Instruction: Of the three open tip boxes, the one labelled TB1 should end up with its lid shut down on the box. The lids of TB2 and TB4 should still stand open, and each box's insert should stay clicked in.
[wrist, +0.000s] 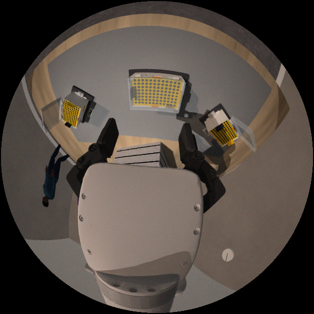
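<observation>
My gripper (148, 126) is open and empty, with its fingers apart below the middle tip box in the view. The middle box (157, 92) has a yellow insert full of holes; clear lid material shows around and over it, but I cannot tell whether the lid is down or upright. The left box (72, 112) has a yellow insert and a clear lid (52, 114) standing open on its outer side. The right box (223, 132) also has a yellow insert and a clear lid (244, 133) standing open outward. I cannot read which box is TB1, TB2 or TB4.
The boxes have dark bases on a grey table surface (157, 47) with a wooden border (150, 20). A grey slatted block (140, 153) shows between the fingers, near the gripper body. A person (49, 182) is beyond the left edge. A white disc (228, 255) is at the lower right.
</observation>
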